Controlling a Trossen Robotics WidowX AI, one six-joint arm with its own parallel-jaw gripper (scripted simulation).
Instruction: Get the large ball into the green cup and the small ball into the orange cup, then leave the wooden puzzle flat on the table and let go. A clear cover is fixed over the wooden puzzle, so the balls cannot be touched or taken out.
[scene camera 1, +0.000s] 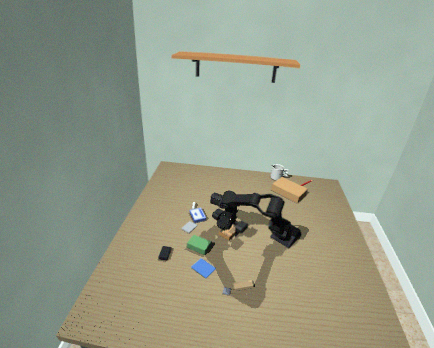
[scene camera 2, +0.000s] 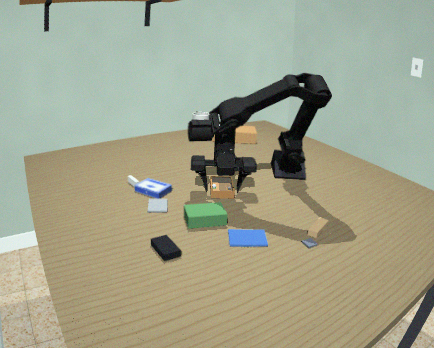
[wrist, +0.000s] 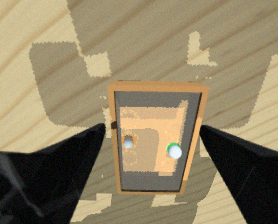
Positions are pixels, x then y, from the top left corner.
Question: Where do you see my gripper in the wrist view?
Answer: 152, 128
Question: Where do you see my gripper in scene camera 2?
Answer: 221, 190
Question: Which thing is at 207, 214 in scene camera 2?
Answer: A green block.
